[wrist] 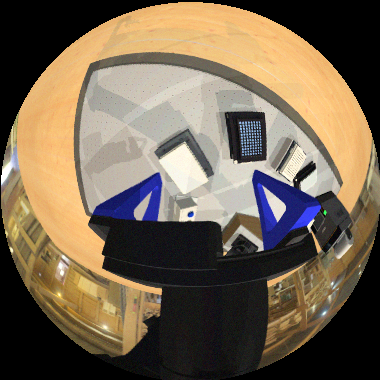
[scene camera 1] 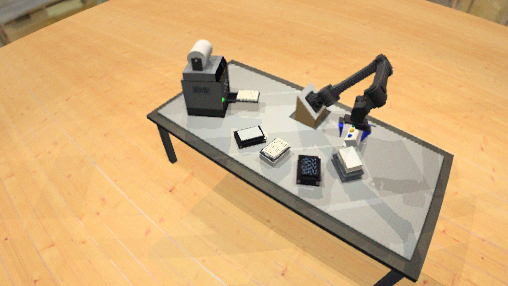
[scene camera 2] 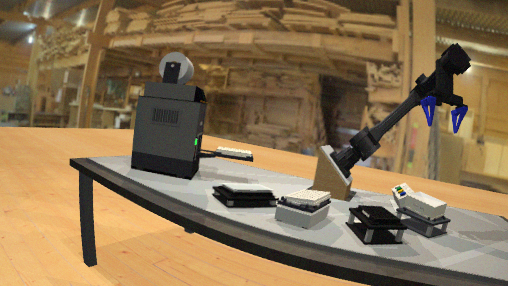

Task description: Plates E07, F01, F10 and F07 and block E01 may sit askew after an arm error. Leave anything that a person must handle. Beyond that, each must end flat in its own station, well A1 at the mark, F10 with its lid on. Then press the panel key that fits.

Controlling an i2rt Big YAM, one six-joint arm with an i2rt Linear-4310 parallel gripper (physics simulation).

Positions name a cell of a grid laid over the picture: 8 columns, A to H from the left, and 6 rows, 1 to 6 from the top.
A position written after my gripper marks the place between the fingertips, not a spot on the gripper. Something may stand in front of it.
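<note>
My gripper (scene camera 2: G3), which the wrist view shows too (wrist: E3), is open and holds nothing. I can see a white plate (scene camera 2: G5), and the wrist view shows the white plate as well (wrist: D3). There is also a black instrument (scene camera 1: D3), and with it I see a black plate with blue wells (wrist: F3).
</note>
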